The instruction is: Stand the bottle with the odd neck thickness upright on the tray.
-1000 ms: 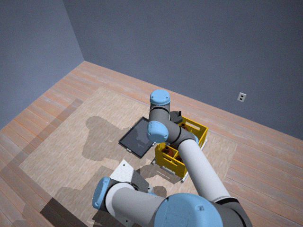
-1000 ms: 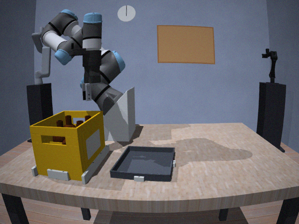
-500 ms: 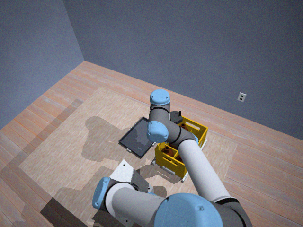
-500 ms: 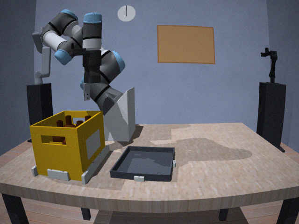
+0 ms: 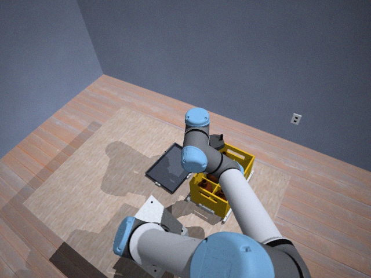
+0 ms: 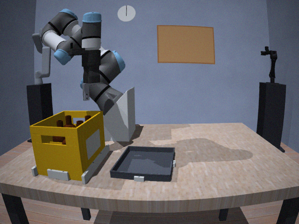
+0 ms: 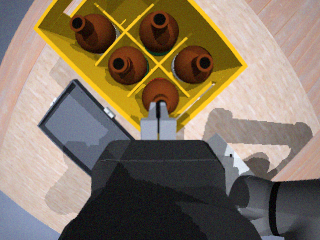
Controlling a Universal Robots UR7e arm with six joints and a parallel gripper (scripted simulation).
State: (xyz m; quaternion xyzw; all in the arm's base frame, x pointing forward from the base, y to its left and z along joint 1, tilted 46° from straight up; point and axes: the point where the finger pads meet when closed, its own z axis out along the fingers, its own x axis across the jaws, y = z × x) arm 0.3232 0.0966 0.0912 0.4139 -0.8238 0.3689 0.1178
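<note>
The yellow crate lies 90 mm ahead of my hand, 30 mm to the right of it and 160 mm below it. The rest, counted from my hand: dark tray: 30 mm ahead, 230 mm to the left, 230 mm below; then bottle: 170 mm ahead, 20 mm to the left, 160 mm below.
</note>
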